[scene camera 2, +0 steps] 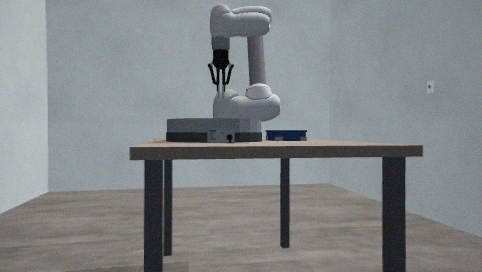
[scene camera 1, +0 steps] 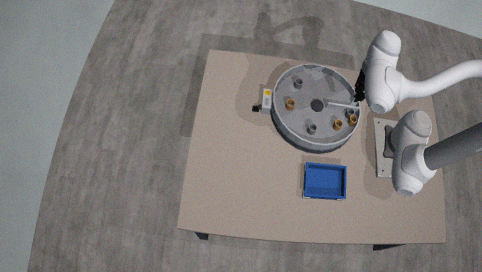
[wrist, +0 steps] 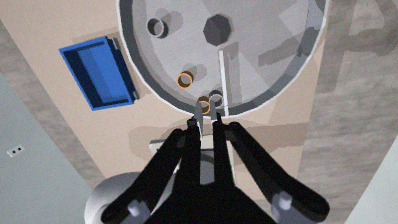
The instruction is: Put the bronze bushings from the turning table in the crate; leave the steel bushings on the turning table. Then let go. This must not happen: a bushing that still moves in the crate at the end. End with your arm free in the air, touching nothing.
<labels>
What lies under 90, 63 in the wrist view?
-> A blue crate.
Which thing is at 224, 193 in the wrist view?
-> The gripper.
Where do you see a blue crate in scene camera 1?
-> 324, 181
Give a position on a grey turning table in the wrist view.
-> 257, 49
</labels>
